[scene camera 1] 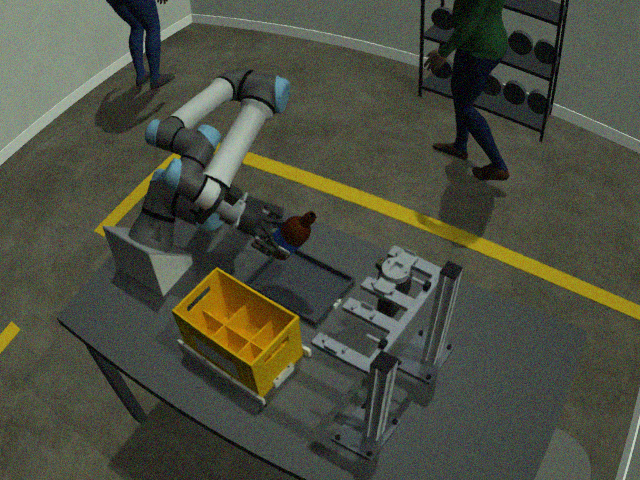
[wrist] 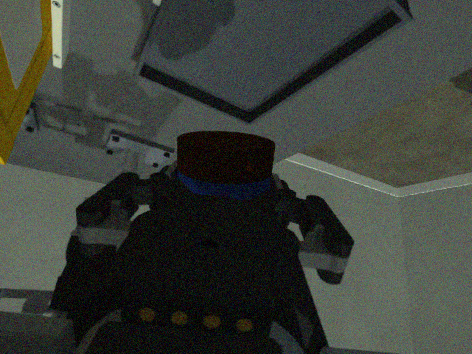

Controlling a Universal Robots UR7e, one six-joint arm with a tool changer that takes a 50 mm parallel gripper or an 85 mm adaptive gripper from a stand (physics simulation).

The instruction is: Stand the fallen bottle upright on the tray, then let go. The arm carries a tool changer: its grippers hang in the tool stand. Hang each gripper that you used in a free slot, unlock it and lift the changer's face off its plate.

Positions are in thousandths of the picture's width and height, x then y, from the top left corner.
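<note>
Brown bottle (scene camera 1: 462,482) visible to me; the wrist view also shows the bottle (wrist: 505,468). I see a gripper (wrist: 171,767) and a tool stand (scene camera 1: 577,891) as well.
</note>
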